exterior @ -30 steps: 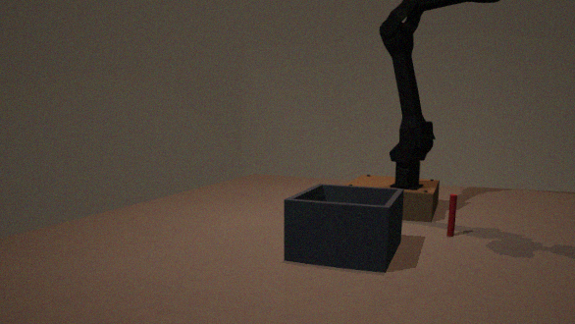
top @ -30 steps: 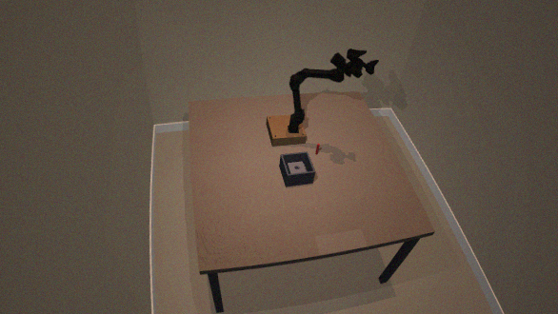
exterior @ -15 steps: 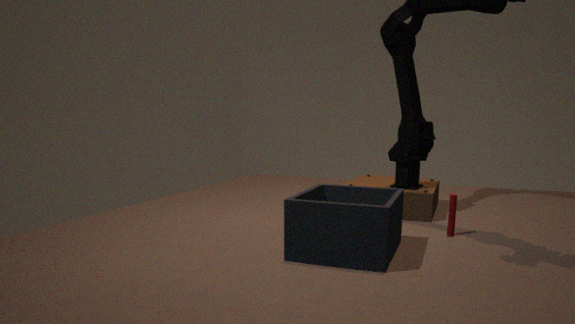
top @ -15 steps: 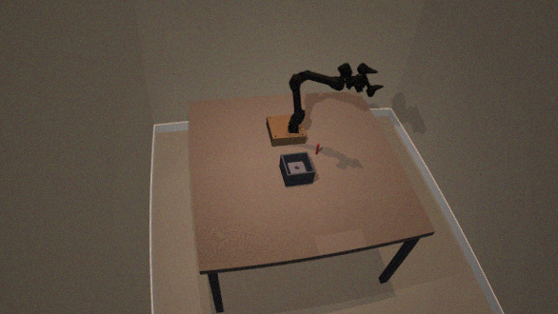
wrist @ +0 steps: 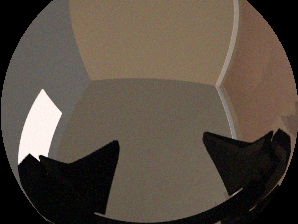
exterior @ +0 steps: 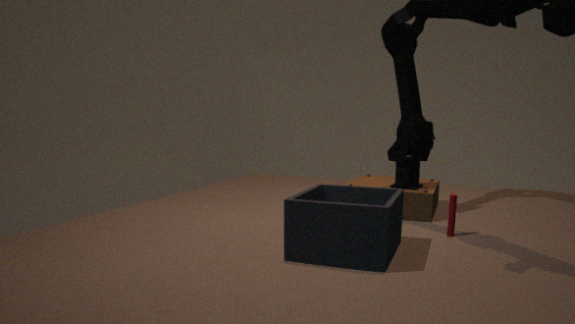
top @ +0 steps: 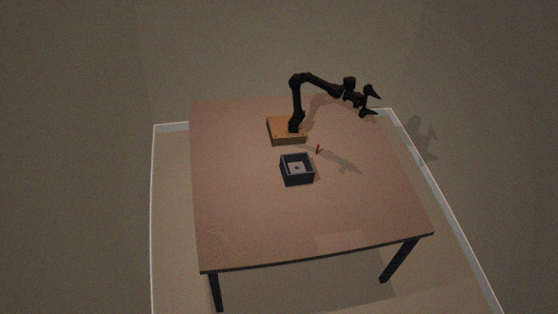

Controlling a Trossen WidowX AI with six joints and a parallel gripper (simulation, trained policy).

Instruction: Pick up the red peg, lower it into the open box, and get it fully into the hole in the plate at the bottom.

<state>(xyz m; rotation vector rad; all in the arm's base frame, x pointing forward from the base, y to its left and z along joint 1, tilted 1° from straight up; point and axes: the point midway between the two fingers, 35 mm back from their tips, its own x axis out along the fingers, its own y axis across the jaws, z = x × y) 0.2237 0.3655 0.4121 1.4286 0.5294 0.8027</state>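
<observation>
My gripper tip is now 430 mm above the red peg, 260 mm to the left of it and 100 mm past it. Also, from my gripper tip: dark blue box 450 mm below, 400 mm to the right, 70 mm ahead.
</observation>
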